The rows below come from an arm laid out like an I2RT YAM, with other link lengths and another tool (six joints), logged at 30 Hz.
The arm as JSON. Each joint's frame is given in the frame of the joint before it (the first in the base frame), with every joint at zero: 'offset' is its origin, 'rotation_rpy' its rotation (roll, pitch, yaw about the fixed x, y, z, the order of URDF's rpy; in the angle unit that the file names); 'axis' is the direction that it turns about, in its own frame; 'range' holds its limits. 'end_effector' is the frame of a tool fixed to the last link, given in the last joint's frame.
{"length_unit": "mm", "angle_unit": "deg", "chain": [
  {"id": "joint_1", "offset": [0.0, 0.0, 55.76], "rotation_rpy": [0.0, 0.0, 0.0], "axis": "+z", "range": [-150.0, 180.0]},
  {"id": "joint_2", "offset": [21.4, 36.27, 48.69], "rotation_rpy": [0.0, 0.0, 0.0], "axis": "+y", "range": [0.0, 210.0]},
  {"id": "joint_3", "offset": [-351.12, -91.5, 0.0], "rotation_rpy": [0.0, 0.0, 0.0], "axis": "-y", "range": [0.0, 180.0]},
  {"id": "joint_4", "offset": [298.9, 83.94, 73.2], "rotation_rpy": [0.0, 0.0, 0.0], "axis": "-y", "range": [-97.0, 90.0]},
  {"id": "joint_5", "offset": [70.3, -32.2, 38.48], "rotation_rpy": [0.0, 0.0, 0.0], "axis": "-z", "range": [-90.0, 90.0]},
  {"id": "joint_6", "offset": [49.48, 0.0, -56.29], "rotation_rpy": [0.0, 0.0, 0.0], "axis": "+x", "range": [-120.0, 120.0]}
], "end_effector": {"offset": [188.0, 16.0, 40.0], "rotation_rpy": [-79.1, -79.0, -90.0]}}
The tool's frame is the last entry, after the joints.
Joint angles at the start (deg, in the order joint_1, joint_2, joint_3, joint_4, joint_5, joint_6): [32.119 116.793 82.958 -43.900 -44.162 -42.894]
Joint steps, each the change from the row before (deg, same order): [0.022 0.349 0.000 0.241 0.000 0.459]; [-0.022 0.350 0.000 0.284 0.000 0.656]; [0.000 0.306 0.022 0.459 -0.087 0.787]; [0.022 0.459 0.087 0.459 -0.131 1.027]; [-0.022 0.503 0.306 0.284 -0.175 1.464]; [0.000 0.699 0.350 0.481 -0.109 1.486]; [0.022 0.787 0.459 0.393 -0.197 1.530]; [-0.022 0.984 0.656 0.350 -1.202 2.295]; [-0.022 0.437 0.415 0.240 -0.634 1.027]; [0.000 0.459 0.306 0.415 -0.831 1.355]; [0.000 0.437 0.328 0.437 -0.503 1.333]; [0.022 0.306 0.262 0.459 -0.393 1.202]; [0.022 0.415 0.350 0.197 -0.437 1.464]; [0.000 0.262 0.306 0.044 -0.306 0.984]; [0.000 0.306 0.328 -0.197 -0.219 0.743]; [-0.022 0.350 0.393 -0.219 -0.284 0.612]
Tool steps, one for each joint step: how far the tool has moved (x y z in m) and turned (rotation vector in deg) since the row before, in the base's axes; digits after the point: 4 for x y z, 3 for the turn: [0.0009 0.0007 -0.0029 -0.169 0.399 -0.300]; [0.0015 0.0005 -0.0029 -0.194 0.495 -0.482]; [0.0019 0.0012 -0.0019 -0.026 0.425 -0.533]; [0.0021 0.0016 -0.0028 -0.094 0.685 -0.668]; [0.0031 0.0018 -0.0020 -0.164 1.005 -1.005]; [0.0039 0.0023 -0.0035 -0.201 0.950 -1.009]; [0.0037 0.0027 -0.0035 -0.175 1.086 -0.995]; [0.0034 0.0046 -0.0011 0.433 2.178 -1.329]; [0.0022 0.0026 0.0006 0.377 0.857 -0.573]; [0.0019 0.0030 0.0005 0.473 1.160 -0.711]; [0.0027 0.0026 -0.0002 0.239 0.928 -0.756]; [0.0024 0.0024 0.0003 0.228 0.711 -0.663]; [0.0021 0.0022 -0.0004 0.042 1.168 -0.811]; [0.0016 0.0014 0.0002 0.036 0.796 -0.552]; [0.0010 0.0009 -0.0005 -0.113 0.800 -0.417]; [0.0011 0.0010 -0.0004 -0.027 0.740 -0.340]
